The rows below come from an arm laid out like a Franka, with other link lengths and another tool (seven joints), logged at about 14 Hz.
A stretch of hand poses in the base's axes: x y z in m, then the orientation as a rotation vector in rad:
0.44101, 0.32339, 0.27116, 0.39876, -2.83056, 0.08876
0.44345, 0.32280, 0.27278, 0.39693, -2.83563, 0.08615
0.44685, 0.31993, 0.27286, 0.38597, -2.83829, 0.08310
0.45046, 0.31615, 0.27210, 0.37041, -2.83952, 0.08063
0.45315, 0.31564, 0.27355, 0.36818, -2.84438, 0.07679
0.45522, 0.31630, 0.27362, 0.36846, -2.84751, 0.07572
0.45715, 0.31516, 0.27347, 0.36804, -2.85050, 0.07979
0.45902, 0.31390, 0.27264, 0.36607, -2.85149, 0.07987
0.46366, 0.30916, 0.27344, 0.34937, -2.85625, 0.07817
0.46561, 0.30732, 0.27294, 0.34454, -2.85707, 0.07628
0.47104, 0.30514, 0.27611, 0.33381, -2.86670, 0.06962
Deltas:
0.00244, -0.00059, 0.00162, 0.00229, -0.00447, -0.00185
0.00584, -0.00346, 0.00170, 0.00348, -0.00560, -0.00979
0.00945, -0.00724, 0.00094, 0.00355, -0.00501, -0.02072
0.01214, -0.00775, 0.00239, 0.00659, -0.00912, -0.02291
0.01421, -0.00709, 0.00246, 0.00780, -0.01209, -0.02302
0.01614, -0.00823, 0.00231, 0.00545, -0.01548, -0.02309
0.01801, -0.00949, 0.00148, 0.00531, -0.01628, -0.02448
0.02265, -0.01423, 0.00228, 0.00527, -0.01925, -0.03628
0.02460, -0.01607, 0.00178, 0.00612, -0.01942, -0.03980
0.03003, -0.01825, 0.00495, 0.01079, -0.02721, -0.04826

